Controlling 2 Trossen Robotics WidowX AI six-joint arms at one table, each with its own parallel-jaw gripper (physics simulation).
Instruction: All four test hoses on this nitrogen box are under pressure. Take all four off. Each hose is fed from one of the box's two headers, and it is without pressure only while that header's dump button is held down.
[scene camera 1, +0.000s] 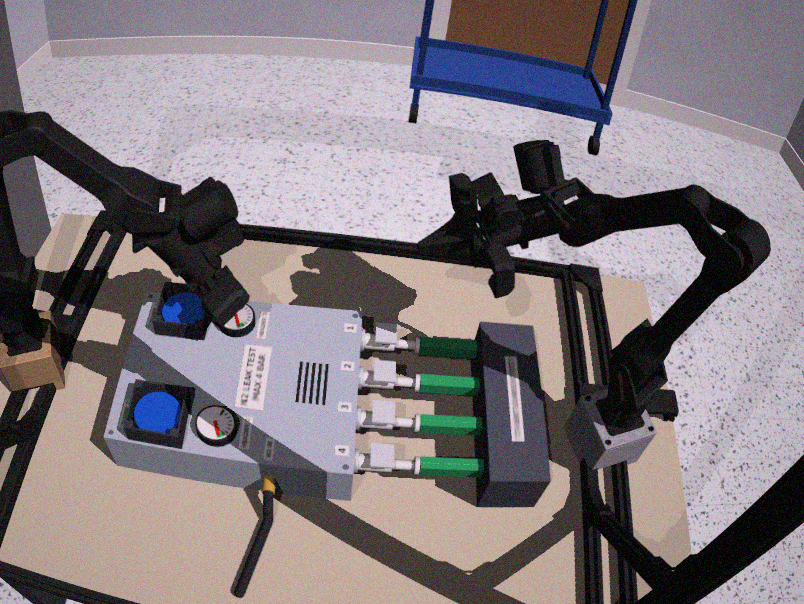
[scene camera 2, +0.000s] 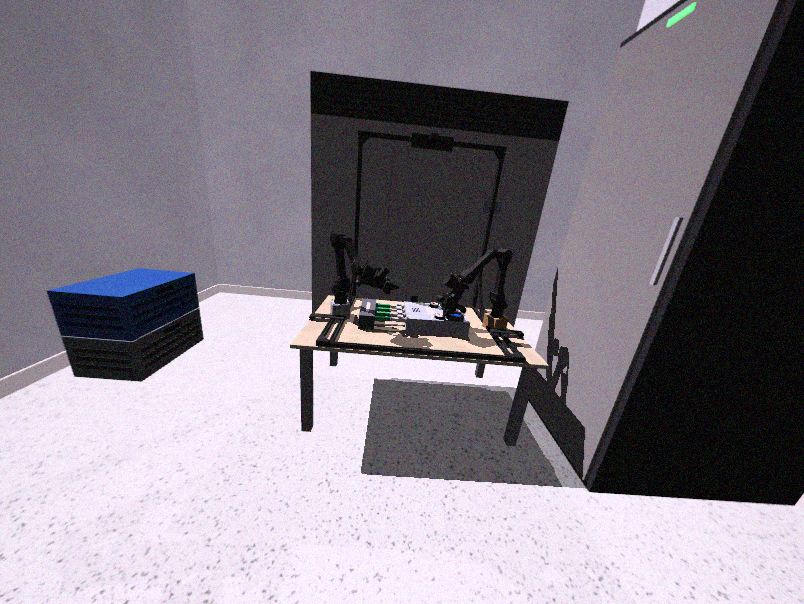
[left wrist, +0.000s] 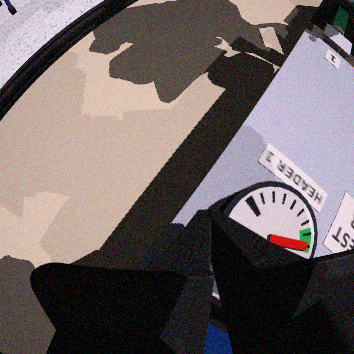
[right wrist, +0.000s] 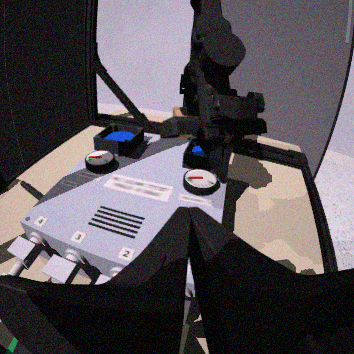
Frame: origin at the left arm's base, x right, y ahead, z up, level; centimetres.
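Seen in the pictures: left gripper, fingertip midpoint: (scene camera 2: 442, 317) (left wrist: 206, 218) (right wrist: 220, 177); right gripper, fingertip midpoint: (scene camera 1: 417, 247) (scene camera 2: 398, 287) (right wrist: 186, 216); left arm's base, link origin: (scene camera 1: 24, 337) (scene camera 2: 496, 315) (right wrist: 190, 111); right arm's base, link origin: (scene camera 1: 620, 414) (scene camera 2: 340, 302).
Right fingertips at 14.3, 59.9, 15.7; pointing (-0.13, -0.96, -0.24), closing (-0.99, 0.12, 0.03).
Offsets run from my right fingertips to a thing's top centre, as dx, dy, dz. "spot": to the spot under its first point. Level surfaces: height alone.
The grey nitrogen box {spot: +3.1, -16.8, -16.1} (scene camera 1: 298, 372) (scene camera 2: 426, 314) (right wrist: 116, 211) lies on the table. Four green hoses (scene camera 1: 448, 348) (scene camera 1: 449, 384) (scene camera 1: 450, 424) (scene camera 1: 450, 466) are plugged into its ports 1 to 4 and run to a dark block {spot: +18.8, +9.0, -16.0} (scene camera 1: 514, 414). My left gripper (scene camera 1: 231, 304) (left wrist: 206, 218) (right wrist: 220, 177) is shut and empty. It is low over the header 1 blue dump button {-11.5, -31.0, -14.5} (scene camera 1: 180, 308) (right wrist: 198, 151), beside its gauge {spot: -7.1, -22.7, -14.6} (scene camera 1: 240, 320) (left wrist: 277, 218) (right wrist: 200, 180), whose needle points into the green. The second button {+6.0, -38.3, -14.5} (scene camera 1: 156, 414) (right wrist: 119, 136) is uncovered. My right gripper (scene camera 1: 502, 282) (right wrist: 186, 216) is shut and empty, above the table behind hose 1.
A black frame (scene camera 1: 579, 312) runs around the table {dz -24.0} (scene camera 1: 178, 539). A black supply hose {spot: +24.7, -30.6, -22.8} (scene camera 1: 252, 545) leaves the box's front on a brass fitting. The right arm's base (scene camera 1: 615, 432) stands right of the dark block. A blue cart (scene camera 1: 508, 74) stands on the floor behind.
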